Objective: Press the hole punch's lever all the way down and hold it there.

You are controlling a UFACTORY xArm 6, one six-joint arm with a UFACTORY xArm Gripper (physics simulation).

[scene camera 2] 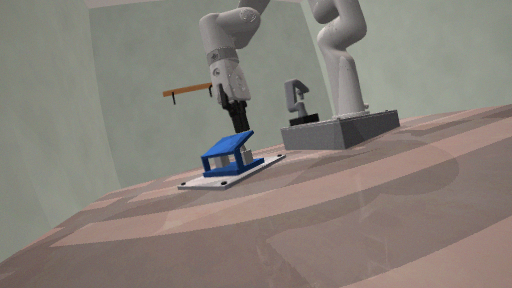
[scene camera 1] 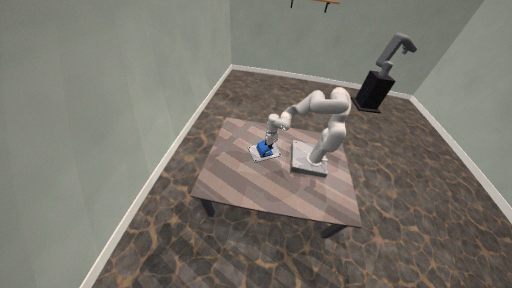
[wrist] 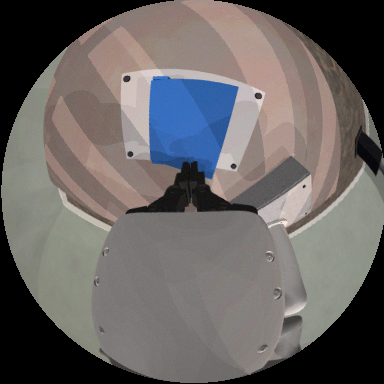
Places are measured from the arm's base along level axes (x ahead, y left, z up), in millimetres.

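Where they show: gripper, between the fingertips: (scene camera 2: 243, 131) (scene camera 1: 269, 147) (wrist: 190, 171); arm's base, origin of its link: (scene camera 2: 350, 116) (scene camera 1: 314, 159) (wrist: 270, 227).
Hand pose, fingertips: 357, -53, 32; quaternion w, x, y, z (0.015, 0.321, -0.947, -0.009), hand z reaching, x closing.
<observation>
Each offset is from my fingertips to the top centre of the thing, as dx, dy, dz. "*": to the spot under its first point. Level surfaces: height alone.
The hole punch's blue lever @[+33, -36, -2] (scene camera 1: 262, 147) (scene camera 2: 226, 144) (wrist: 192, 117) slants upward, its high end toward the gripper. There is an open gap between it and the blue base @[* +77, -5, -80] (scene camera 2: 221, 173). The punch sits on a pale plate @[+33, -36, -83] (scene camera 1: 256, 157) (scene camera 2: 200, 186) (wrist: 135, 120) with dark dots at its corners. My gripper (scene camera 1: 270, 144) (scene camera 2: 242, 130) (wrist: 190, 171) is shut and empty, pointing down. Its fingertips are at the lever's raised end, overlapping that edge in the wrist view. The lever's edge partly hides the tips in scene camera 2, so I cannot tell whether they touch it.
The plate lies on the striped table @[dz -95] (scene camera 1: 240, 187) (scene camera 2: 320, 215). The arm's grey base block (scene camera 1: 309, 171) (scene camera 2: 315, 138) (wrist: 272, 185) stands to the right of the punch. A black pedestal (scene camera 1: 374, 91) with a grey arm stands on the floor beyond the table.
</observation>
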